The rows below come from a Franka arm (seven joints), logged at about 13 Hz.
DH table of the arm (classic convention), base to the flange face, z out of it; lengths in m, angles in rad. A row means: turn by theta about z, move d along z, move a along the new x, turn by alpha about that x. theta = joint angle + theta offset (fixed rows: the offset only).
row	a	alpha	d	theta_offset
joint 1	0.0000	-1.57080	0.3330	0.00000
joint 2	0.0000	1.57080	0.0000	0.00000
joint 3	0.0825	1.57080	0.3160	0.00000
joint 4	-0.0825	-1.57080	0.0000	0.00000
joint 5	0.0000	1.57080	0.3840	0.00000
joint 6	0.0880	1.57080	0.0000	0.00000
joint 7	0.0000	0.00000	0.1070	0.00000
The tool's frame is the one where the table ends.
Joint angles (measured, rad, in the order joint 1, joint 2, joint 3, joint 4, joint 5, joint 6, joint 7), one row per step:
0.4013, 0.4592, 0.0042, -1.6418, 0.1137, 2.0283, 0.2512
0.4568, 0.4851, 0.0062, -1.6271, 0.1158, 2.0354, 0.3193
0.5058, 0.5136, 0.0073, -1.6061, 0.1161, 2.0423, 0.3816
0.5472, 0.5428, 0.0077, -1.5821, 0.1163, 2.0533, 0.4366
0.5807, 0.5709, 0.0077, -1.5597, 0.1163, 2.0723, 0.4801
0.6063, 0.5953, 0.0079, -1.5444, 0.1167, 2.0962, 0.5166
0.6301, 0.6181, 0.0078, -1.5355, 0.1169, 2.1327, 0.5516
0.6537, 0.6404, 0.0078, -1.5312, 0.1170, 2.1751, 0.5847
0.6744, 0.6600, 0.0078, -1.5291, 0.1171, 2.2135, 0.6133
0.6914, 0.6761, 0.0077, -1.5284, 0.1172, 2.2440, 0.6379
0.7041, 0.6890, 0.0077, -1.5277, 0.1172, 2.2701, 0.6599
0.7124, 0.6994, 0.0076, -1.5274, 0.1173, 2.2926, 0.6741
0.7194, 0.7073, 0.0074, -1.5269, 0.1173, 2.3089, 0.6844
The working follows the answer.
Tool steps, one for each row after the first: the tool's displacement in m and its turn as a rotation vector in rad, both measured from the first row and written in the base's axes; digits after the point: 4 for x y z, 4 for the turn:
-0.0124, 0.0365, -0.0101, -0.0070, 0.0092, -0.0121
-0.0233, 0.0687, -0.0193, -0.0139, 0.0137, -0.0248
-0.0321, 0.0963, -0.0275, -0.0174, 0.0119, -0.0390
-0.0386, 0.1191, -0.0352, -0.0156, 0.0028, -0.0508
-0.0439, 0.1367, -0.0433, -0.0114, -0.0073, -0.0641
-0.0490, 0.1528, -0.0522, -0.0025, -0.0239, -0.0792
-0.0551, 0.1682, -0.0623, 0.0084, -0.0416, -0.0930
-0.0612, 0.1813, -0.0718, 0.0184, -0.0563, -0.1048
-0.0668, 0.1917, -0.0802, 0.0258, -0.0664, -0.1156
-0.0709, 0.1995, -0.0867, 0.0329, -0.0754, -0.1274
-0.0734, 0.2046, -0.0919, 0.0398, -0.0838, -0.1357
-0.0756, 0.2088, -0.0958, 0.0448, -0.0897, -0.1408

Tool pose at each row, in the base's axes (x y z in m, rotation vector in rad; rounded; the steps above come from the unrounded poses):
0.6107, 0.2689, 0.3439, -3.0607, -0.1531, 0.1560
0.5983, 0.3054, 0.3338, -3.0667, -0.1338, 0.1702
0.5873, 0.3376, 0.3246, -3.0733, -0.1136, 0.1773
0.5786, 0.3652, 0.3164, -3.0770, -0.0918, 0.1740
0.5720, 0.3880, 0.3087, -3.0763, -0.0742, 0.1592
0.5668, 0.4056, 0.3006, -3.0732, -0.0546, 0.1423
0.5616, 0.4216, 0.2917, -3.0659, -0.0330, 0.1150
0.5556, 0.4371, 0.2816, -3.0563, -0.0136, 0.0859
0.5495, 0.4502, 0.2721, -3.0471, 0.0029, 0.0619
0.5439, 0.4605, 0.2637, -3.0400, 0.0181, 0.0452
0.5397, 0.4683, 0.2572, -3.0328, 0.0350, 0.0302
0.5373, 0.4735, 0.2520, -3.0259, 0.0465, 0.0165
0.5350, 0.4777, 0.2481, -3.0209, 0.0533, 0.0068

